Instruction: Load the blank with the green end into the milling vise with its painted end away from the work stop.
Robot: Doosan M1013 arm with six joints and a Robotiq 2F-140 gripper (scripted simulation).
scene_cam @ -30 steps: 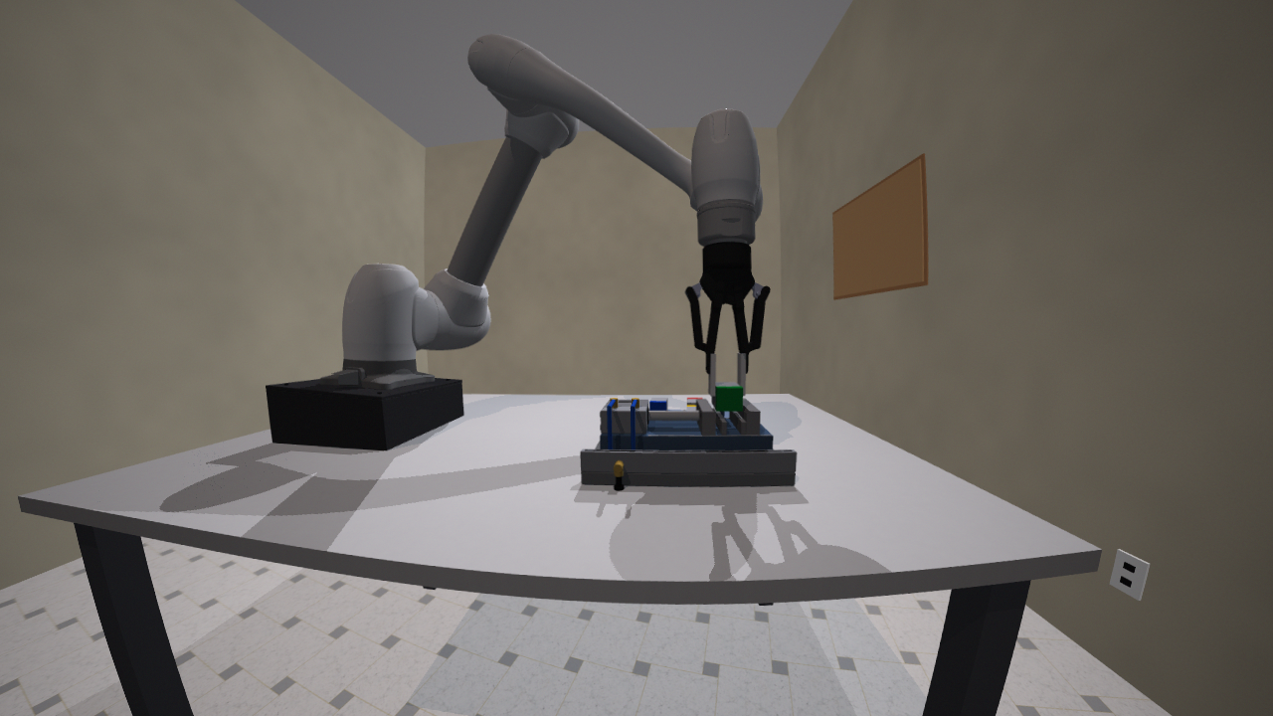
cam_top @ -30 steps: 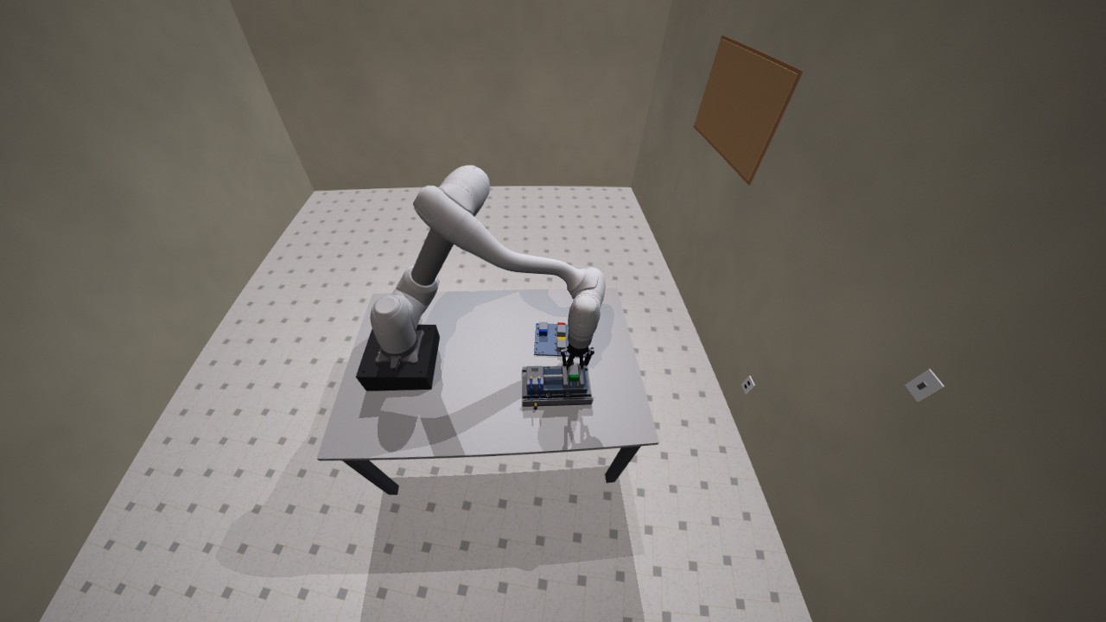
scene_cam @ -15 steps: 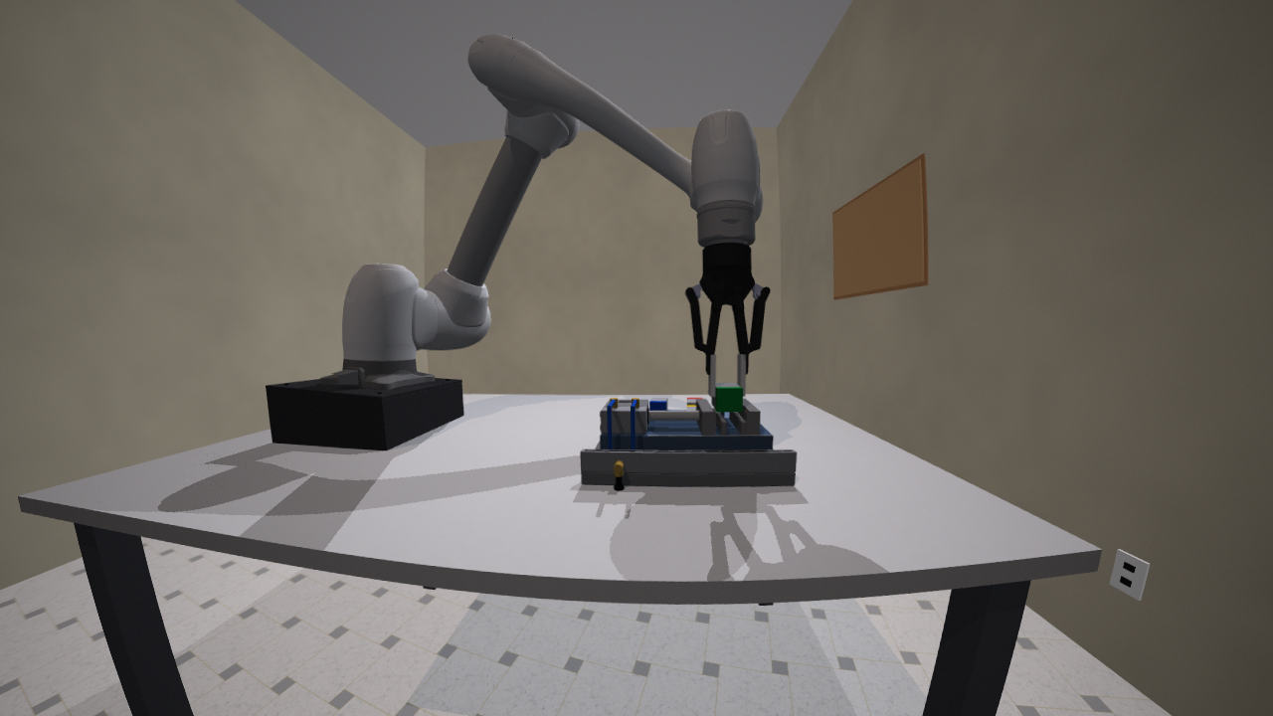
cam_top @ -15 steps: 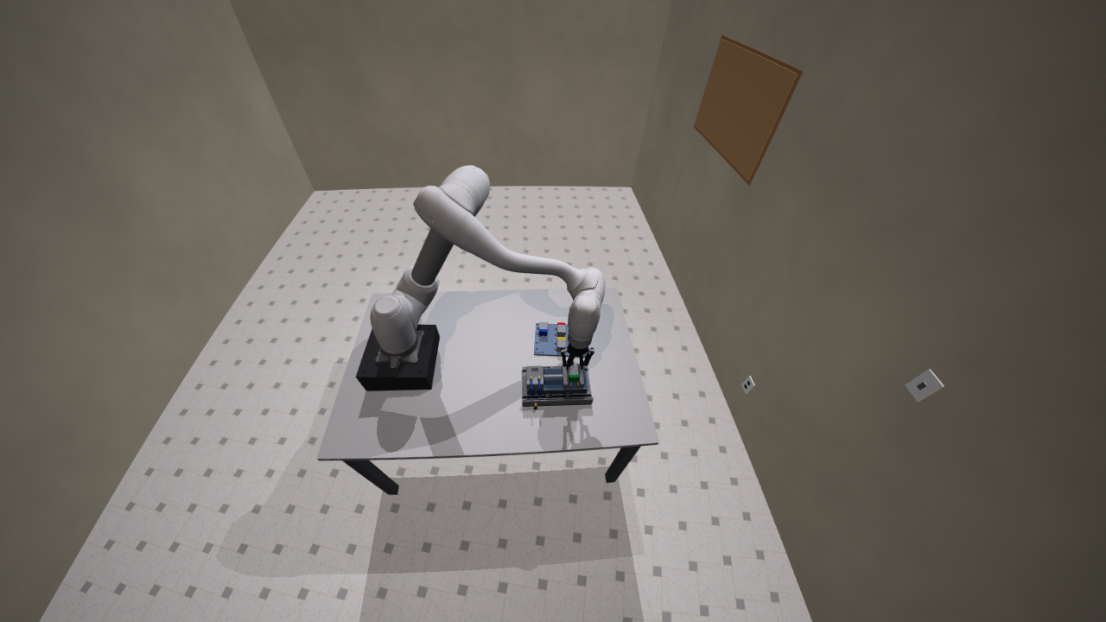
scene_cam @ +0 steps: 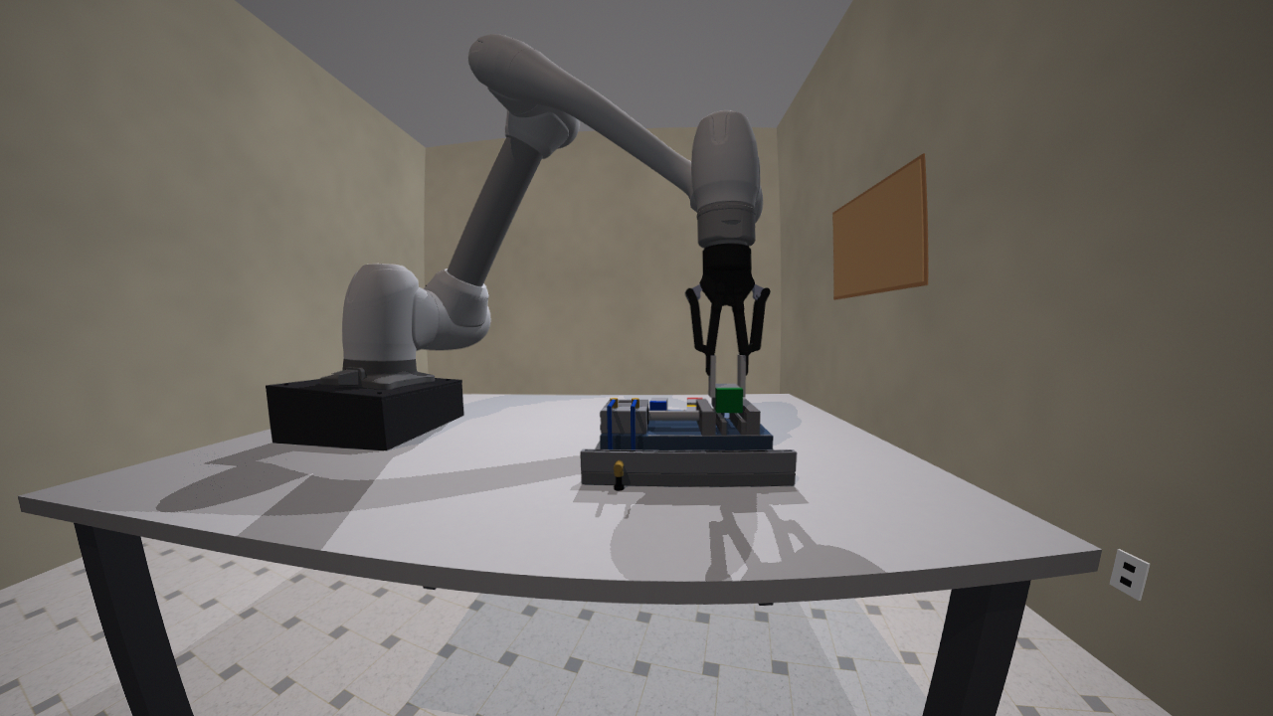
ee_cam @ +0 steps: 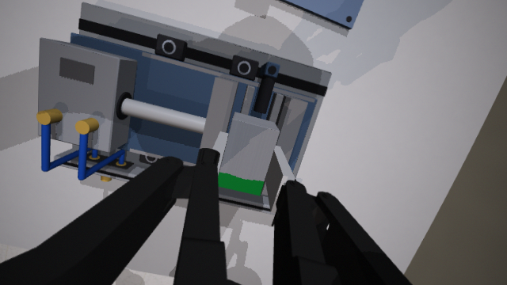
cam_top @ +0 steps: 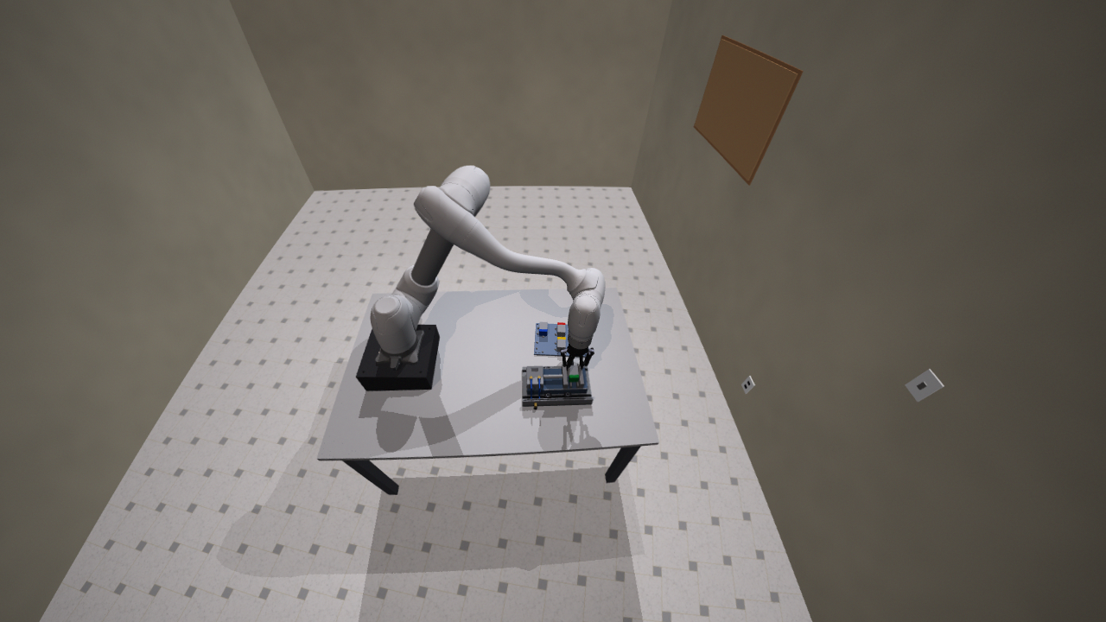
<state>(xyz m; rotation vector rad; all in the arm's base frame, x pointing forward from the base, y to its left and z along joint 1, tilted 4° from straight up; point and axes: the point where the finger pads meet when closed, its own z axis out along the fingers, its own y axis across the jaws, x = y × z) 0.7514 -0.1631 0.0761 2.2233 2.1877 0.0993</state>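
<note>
My gripper is now 3 cm above the green-ended blank. From my hand the other things lie so: moving jaw: 7 cm below, 3 cm behind, 1 cm to the left; fixed jaw: 7 cm below, 3 cm ahead, 1 cm to the left; black work stop rod: 5 cm to the left, 5 cm below.
</note>
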